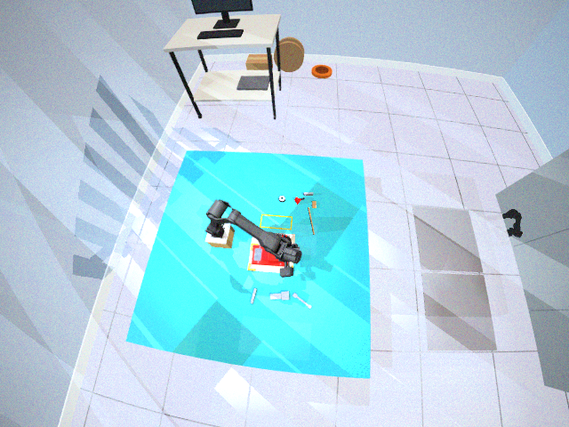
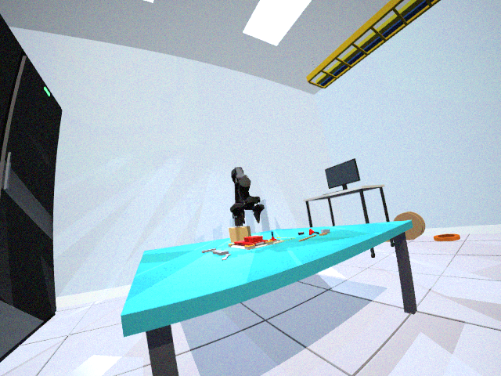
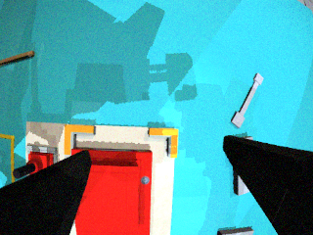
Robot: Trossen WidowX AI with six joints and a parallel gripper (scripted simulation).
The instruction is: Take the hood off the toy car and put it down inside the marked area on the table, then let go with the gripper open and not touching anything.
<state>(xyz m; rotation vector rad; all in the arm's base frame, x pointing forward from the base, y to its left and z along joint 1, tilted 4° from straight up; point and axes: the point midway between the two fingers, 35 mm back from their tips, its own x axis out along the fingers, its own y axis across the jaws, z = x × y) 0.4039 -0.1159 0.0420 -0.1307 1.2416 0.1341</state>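
My gripper tip is now 8 cm past the hood, 8 cm above it and 4 cm to the right of it. Also, from my gripper tip: black wheel: 40 cm to the left, 12 cm below, 10 cm behind.
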